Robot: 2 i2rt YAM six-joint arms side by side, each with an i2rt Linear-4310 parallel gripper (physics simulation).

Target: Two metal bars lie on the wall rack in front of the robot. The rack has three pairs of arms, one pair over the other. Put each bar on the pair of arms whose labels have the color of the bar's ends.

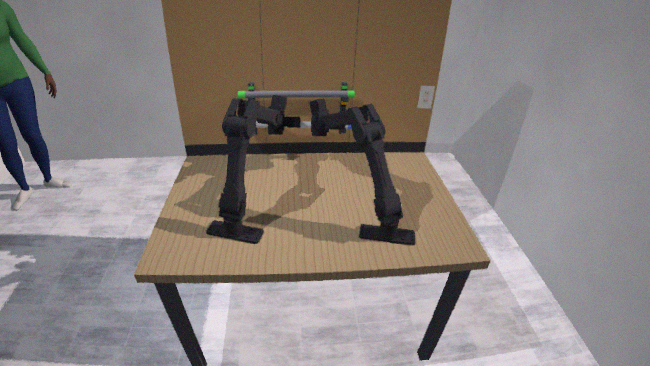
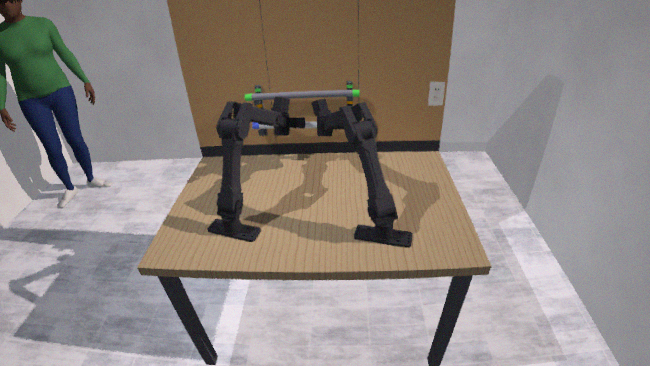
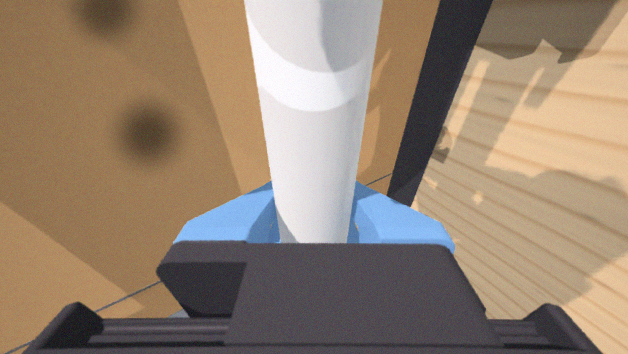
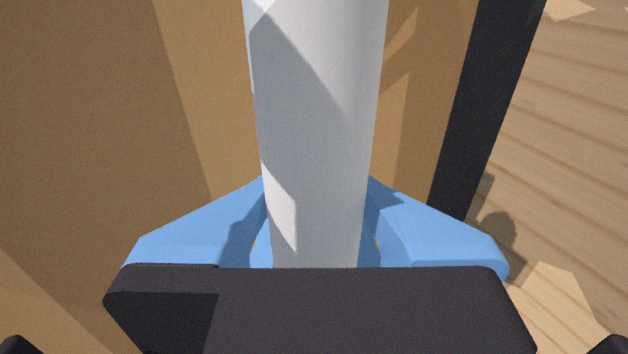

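Pixels of known places: left arm's base, link origin: (image 1: 234,232) (image 2: 233,230); right arm's base, link origin: (image 1: 387,235) (image 2: 383,236).
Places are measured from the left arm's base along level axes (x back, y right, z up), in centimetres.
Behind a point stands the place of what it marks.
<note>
The green-ended bar (image 1: 300,94) {y 9.7, x -56.5, z 32.2 cm} (image 2: 300,94) {y 7.6, x -56.1, z 32.6 cm} lies across the top pair of rack arms, at the green labels (image 1: 251,87) {y -11.6, x -53.3, z 34.7 cm} (image 2: 258,90) {y -11.5, x -53.5, z 34.4 cm}. The wall rack (image 1: 344,84) {y 27.5, x -64.8, z 35.9 cm} (image 2: 349,83) {y 27.5, x -64.8, z 35.9 cm} shows orange labels (image 1: 344,103) (image 2: 259,105) below; its lowest labels are hidden. The blue-ended bar (image 1: 305,124) {y 12.2, x -55.9, z 18.4 cm} (image 2: 310,124) {y 11.4, x -55.8, z 18.6 cm} (image 3: 312,150) {y 4.3, x -53.4, z 18.9 cm} (image 4: 315,125) {y 22.5, x -59.2, z 17.9 cm} is level, near the height of the lowest arms; I cannot tell whether it touches them. My left gripper (image 1: 278,119) {y -2.3, x -56.6, z 16.0 cm} (image 2: 282,119) {y -2.3, x -56.6, z 16.0 cm} (image 3: 313,177) {y -2.3, x -56.6, z 16.0 cm} and right gripper (image 1: 318,120) {y 16.3, x -62.2, z 15.8 cm} (image 2: 324,120) {y 16.3, x -62.2, z 15.8 cm} (image 4: 317,225) {y 16.3, x -62.2, z 15.8 cm} are shut on it, side by side near its middle.
The wooden table (image 1: 300,260) {y 26.2, x 7.2, z 0.0 cm} (image 2: 310,260) {y 32.5, x 5.8, z 0.0 cm} carries both arm bases and stands before the brown wall panel (image 1: 305,40) {y 10.3, x -61.9, z 54.6 cm} (image 2: 310,40) {y 11.6, x -62.3, z 55.0 cm}. A dark strip (image 1: 400,147) {y 56.6, x -75.4, z 2.9 cm} (image 2: 410,145) {y 55.4, x -75.0, z 3.4 cm} runs along the panel's foot. A person in green (image 1: 20,55) (image 2: 37,60) stands at the left.
</note>
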